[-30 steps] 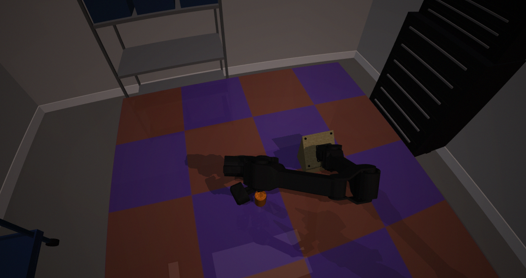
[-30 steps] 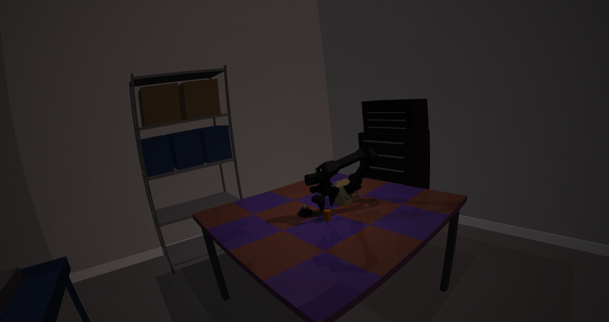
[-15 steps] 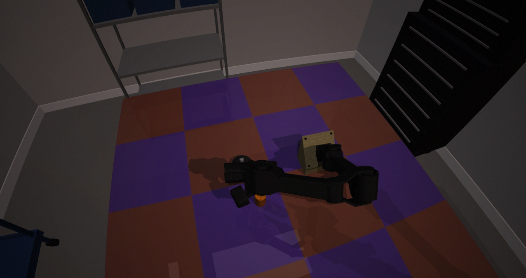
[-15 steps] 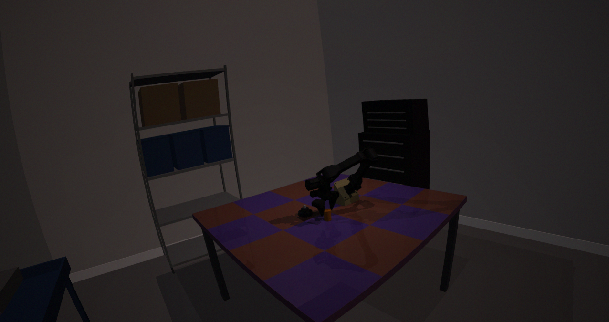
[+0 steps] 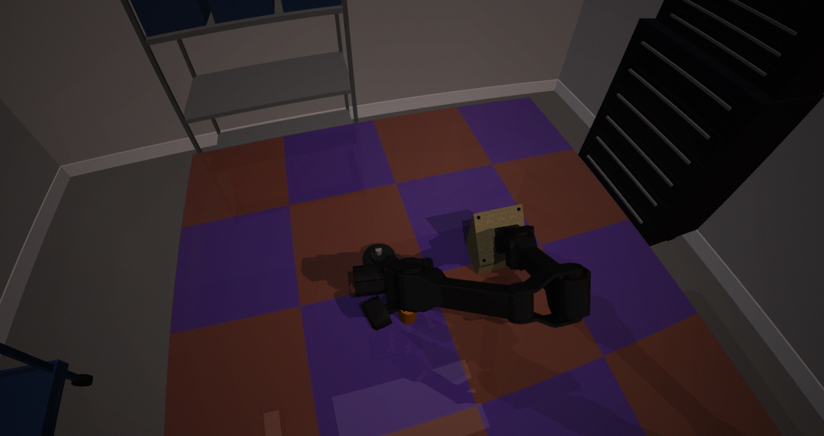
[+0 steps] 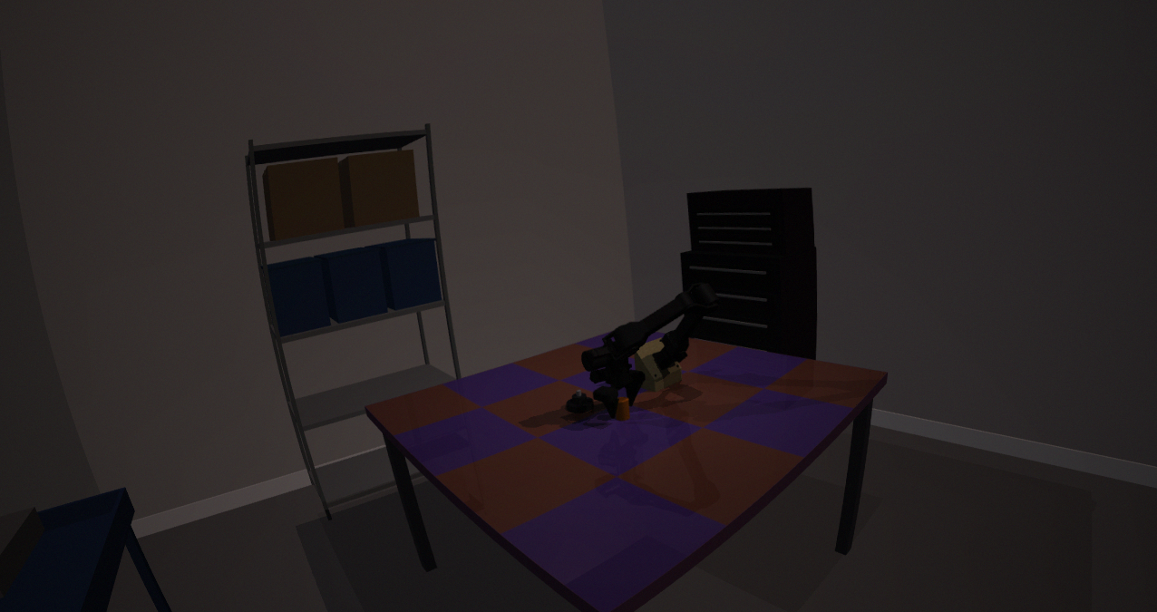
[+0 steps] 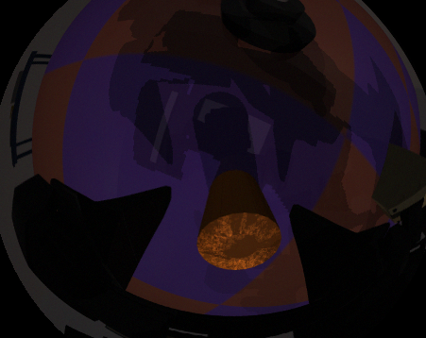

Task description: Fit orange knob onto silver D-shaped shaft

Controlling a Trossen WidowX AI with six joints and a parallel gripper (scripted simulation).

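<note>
Right now my gripper tip is 20 mm below the orange knob. Also, from my gripper tip: dark round pedestal (160 mm to the right, 40 mm ahead, 10 mm above).
</note>
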